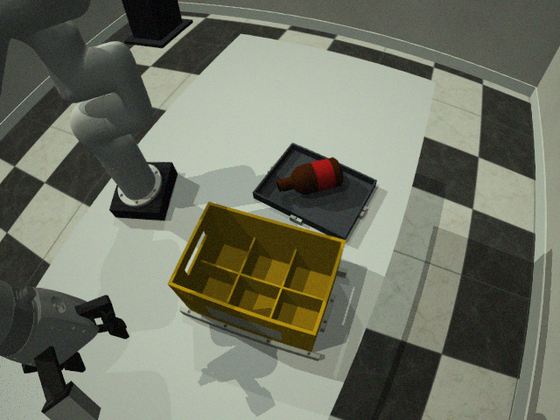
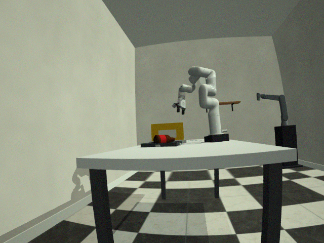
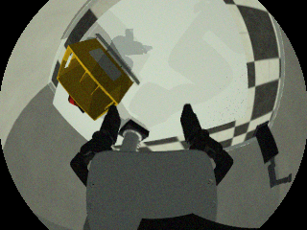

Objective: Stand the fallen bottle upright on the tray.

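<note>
My gripper is now 56 cm to the right of the brown bottle, 26 cm above it and 9 cm short of it. The rest, counted from my hand: dark grey tray (56 cm to the left, 29 cm below, 11 cm ahead); then yellow crate (26 cm to the left, 22 cm below, 11 cm ahead).
</note>
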